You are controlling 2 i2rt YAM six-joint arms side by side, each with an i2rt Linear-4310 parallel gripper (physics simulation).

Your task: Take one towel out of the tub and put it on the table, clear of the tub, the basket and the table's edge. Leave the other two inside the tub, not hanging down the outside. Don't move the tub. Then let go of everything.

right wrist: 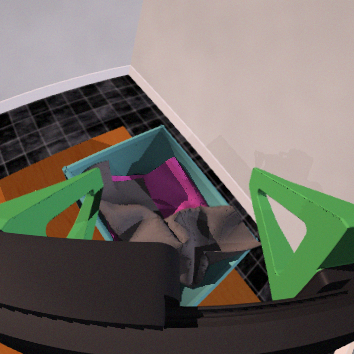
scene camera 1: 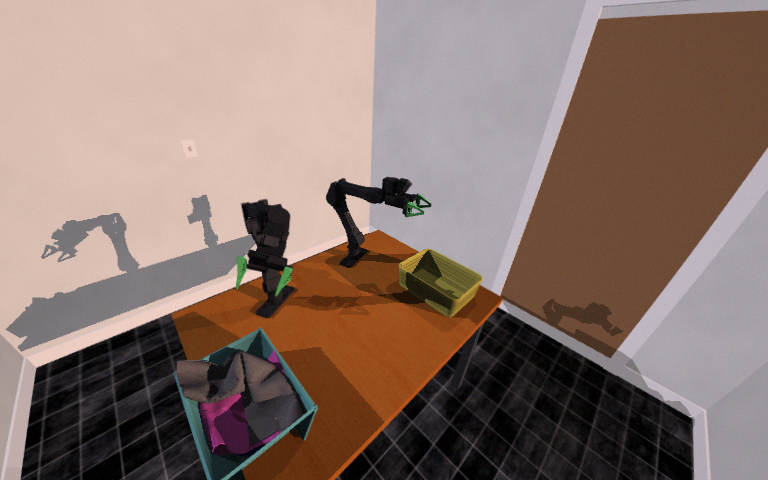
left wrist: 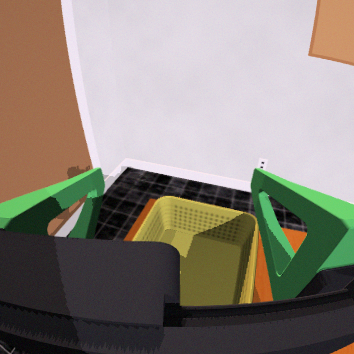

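Note:
A teal tub [scene camera 1: 199,435] [right wrist: 145,145] stands on the table [scene camera 1: 373,339] [right wrist: 30,182]. A grey-brown towel [scene camera 1: 263,376] [right wrist: 135,220] lies crumpled on top in it, and one end reaches the rim at the wall side. A magenta towel [scene camera 1: 223,427] [right wrist: 167,187] shows beneath it. I cannot make out the third towel clearly. My right gripper [scene camera 1: 257,290] [right wrist: 175,175] is open and empty, above the table and apart from the tub, with its wrist camera facing the tub. My left gripper [scene camera 1: 426,208] [left wrist: 177,175] is open and empty, high above the basket's side of the table.
A yellow basket [scene camera 1: 424,296] [left wrist: 205,216] stands near the table's far right corner in scene camera 1. It looks empty. The tub stands close to the table's end at the lower left. Walls rise behind the arms, and a brown door [scene camera 1: 640,141] is at the right.

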